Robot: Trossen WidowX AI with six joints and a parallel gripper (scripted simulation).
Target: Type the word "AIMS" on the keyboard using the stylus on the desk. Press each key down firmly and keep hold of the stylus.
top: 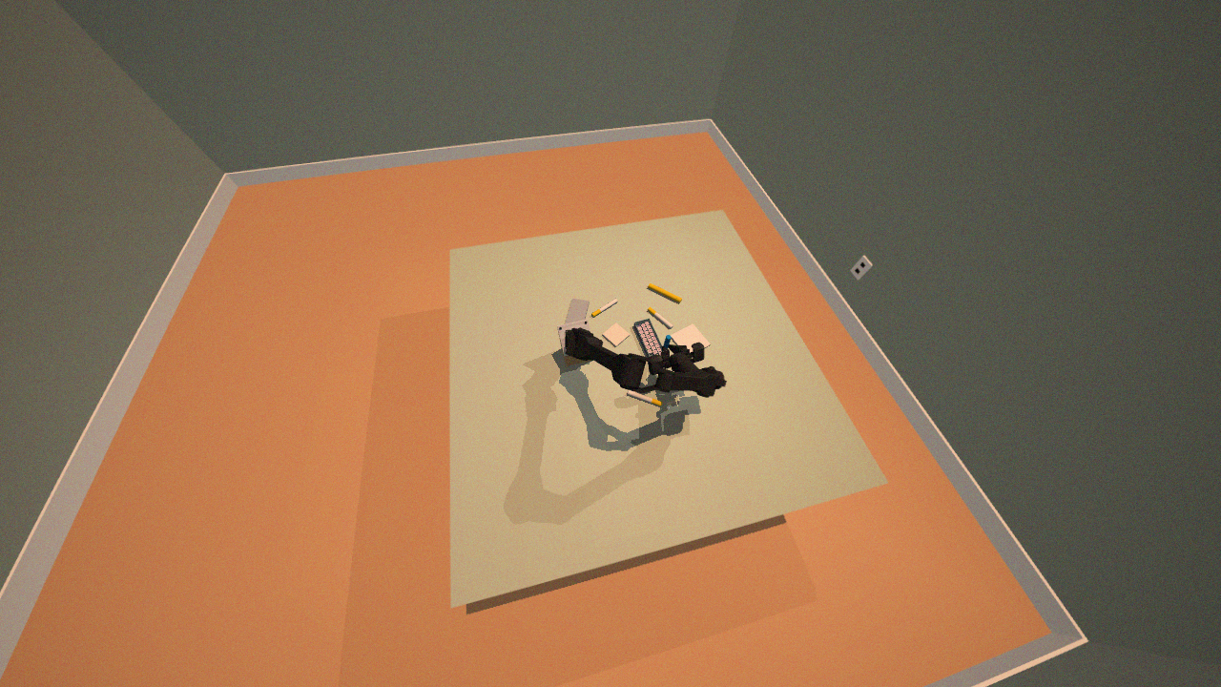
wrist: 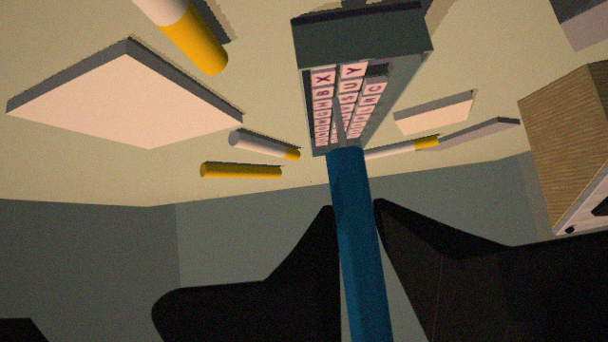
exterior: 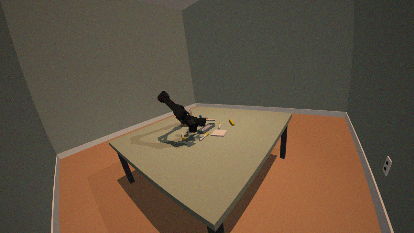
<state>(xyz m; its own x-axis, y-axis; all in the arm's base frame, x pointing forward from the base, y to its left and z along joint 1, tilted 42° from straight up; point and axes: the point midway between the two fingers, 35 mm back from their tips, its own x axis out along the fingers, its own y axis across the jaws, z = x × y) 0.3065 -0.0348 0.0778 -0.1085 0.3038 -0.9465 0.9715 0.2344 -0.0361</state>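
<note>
Now: gripper tip 12 cm past the small grey block, 5 cm to the left of it and 8 cm above it. The rest, counted from my gripper tip: blue stylus: 1 cm below; grey stylus tip: 5 cm below; yellow stick: 7 cm ahead, 29 cm to the left, 8 cm below.
</note>
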